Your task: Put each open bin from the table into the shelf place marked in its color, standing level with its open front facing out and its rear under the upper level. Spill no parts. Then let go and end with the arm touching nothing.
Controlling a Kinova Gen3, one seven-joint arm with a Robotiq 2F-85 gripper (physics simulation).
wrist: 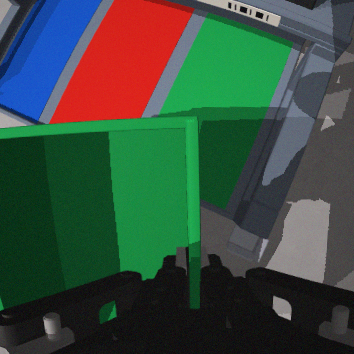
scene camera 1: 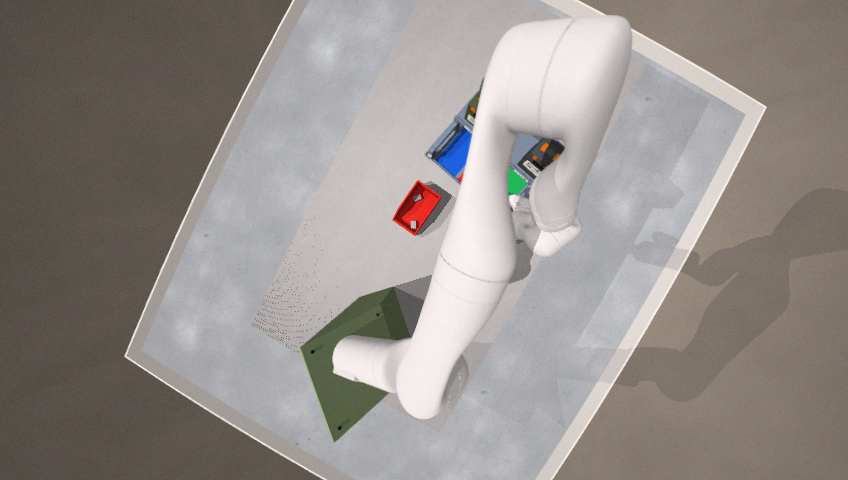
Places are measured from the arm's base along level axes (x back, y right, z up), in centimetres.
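Pixels of known places: gripper, fingertip midpoint: (wrist: 190,262); arm's base at its link origin: (scene camera 1: 350,354).
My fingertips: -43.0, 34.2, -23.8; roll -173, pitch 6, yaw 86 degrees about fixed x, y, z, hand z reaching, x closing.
For each thing: its middle in the pictures, then the offset to it from my fingertips, as dx, dy, dz.
- green bin at the middle of its body: (wrist: 107,272) +0.2, -4.8, +0.9
- red bin at the middle of its body: (scene camera 1: 416,209) +1.5, -28.2, -6.8
- dark box with orange pieces, body centre: (scene camera 1: 541,159) -20.8, +8.0, +5.7
- olive box at the middle of its body: (scene camera 1: 485,111) -32.5, -11.9, +4.5
My gripper (wrist: 190,262) is shut on the right side wall of a green bin (wrist: 150,200) in the wrist view, with the lit and shaded inside of the bin at left. The bin overlaps the near part of the green place (wrist: 230,65) (scene camera 1: 516,181); its height above it is unclear. The red place (wrist: 125,55) and blue place (wrist: 65,50) (scene camera 1: 455,153) lie left of it on the shelf (wrist: 290,150) (scene camera 1: 526,148). A red bin (scene camera 1: 421,209) with two small grey parts stands on the table, apart from the shelf. The arm hides the gripper and green bin in the scene view.
A dark box with orange pieces (scene camera 1: 538,159) and an olive box (scene camera 1: 471,110) stand on the shelf's upper level. The shelf's raised right side runs close to the green bin. A large olive-green angled panel (scene camera 1: 351,392) stands by the arm's base (scene camera 1: 422,392).
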